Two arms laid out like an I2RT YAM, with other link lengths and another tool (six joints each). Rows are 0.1 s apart.
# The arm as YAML. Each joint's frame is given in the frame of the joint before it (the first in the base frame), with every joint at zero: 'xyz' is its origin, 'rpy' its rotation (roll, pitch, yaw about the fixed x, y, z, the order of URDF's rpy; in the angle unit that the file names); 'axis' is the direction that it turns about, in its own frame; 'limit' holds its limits. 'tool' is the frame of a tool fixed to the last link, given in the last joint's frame.
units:
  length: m
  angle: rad
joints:
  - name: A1
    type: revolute
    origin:
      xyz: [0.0, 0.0, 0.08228]
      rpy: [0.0, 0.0, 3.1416]
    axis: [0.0, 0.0, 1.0]
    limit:
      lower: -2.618
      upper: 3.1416
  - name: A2
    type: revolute
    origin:
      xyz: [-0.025, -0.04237, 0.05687]
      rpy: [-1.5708, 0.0, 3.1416]
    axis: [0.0, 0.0, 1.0]
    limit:
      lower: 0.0
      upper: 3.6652
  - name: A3
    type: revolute
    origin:
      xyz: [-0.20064, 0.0, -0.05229]
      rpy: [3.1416, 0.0, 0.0]
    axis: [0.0, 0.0, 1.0]
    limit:
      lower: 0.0
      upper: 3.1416
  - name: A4
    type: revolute
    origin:
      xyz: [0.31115, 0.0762, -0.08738]
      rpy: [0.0, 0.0, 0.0]
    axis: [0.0, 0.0, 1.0]
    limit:
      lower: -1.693
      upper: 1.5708
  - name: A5
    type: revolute
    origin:
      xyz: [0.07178, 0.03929, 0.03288]
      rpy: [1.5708, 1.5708, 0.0]
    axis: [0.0, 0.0, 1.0]
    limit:
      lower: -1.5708
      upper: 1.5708
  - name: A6
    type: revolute
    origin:
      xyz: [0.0, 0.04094, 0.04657]
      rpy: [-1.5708, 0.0, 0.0]
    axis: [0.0, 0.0, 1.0]
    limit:
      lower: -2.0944
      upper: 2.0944
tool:
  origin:
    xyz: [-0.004, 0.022, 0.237]
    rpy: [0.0, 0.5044, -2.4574]
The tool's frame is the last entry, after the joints.
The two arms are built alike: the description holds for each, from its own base.
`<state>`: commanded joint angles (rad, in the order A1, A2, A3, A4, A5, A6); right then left.
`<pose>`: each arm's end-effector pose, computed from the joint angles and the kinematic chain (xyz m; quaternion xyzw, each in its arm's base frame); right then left.
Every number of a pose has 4 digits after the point. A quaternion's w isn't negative.
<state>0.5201 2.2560 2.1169 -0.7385 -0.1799 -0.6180 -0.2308 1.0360 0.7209 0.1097 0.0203 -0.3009</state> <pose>0.5561 0.4379 0.0709 -0.7636 0.5399 -0.2850 0.2100 0.5815 -0.0939 0.2311 -0.2363 0.7880 -0.4913 0.2861</pose>
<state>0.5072 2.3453 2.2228 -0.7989 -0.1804 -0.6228 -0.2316 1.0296 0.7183 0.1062 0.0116 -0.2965</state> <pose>0.5627 0.4315 0.0544 -0.7686 0.5437 -0.2784 0.1900 0.5810 -0.0919 0.2317 -0.2377 0.7884 -0.4882 0.2891</pose>
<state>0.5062 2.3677 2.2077 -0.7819 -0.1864 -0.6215 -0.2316 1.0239 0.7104 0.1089 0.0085 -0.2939</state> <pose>0.5612 0.4317 0.0352 -0.7724 0.5443 -0.2716 0.1826 0.5803 -0.0908 0.2306 -0.2380 0.7886 -0.4868 0.2906</pose>
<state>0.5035 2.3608 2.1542 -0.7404 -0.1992 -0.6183 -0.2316 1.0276 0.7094 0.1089 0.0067 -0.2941</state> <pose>0.5590 0.4322 0.0208 -0.7738 0.5455 -0.2650 0.1830 0.5806 -0.0904 0.2279 -0.2396 0.7894 -0.4855 0.2894</pose>
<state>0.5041 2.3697 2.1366 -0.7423 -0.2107 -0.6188 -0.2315 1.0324 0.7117 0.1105 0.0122 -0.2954</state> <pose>0.5513 0.4320 0.0058 -0.7801 0.5444 -0.2545 0.1738 0.5810 -0.0920 0.2273 -0.2383 0.7896 -0.4869 0.2873</pose>
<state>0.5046 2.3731 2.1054 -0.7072 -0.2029 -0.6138 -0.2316 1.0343 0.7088 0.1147 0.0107 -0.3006</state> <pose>0.5529 0.4308 -0.0061 -0.7781 0.5469 -0.2567 0.1718 0.5812 -0.0916 0.2257 -0.2404 0.7885 -0.4881 0.2867</pose>
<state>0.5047 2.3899 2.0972 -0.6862 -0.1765 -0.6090 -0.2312 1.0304 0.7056 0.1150 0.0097 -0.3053</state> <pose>0.5580 0.4254 -0.0187 -0.7740 0.5512 -0.2655 0.1633 0.5808 -0.0908 0.2259 -0.2419 0.7871 -0.4896 0.2867</pose>
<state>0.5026 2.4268 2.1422 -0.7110 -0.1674 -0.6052 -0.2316 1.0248 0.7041 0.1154 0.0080 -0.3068</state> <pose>0.5607 0.4223 -0.0253 -0.7738 0.5544 -0.2651 0.1533 0.5803 -0.0904 0.2281 -0.2419 0.7858 -0.4907 0.2884</pose>
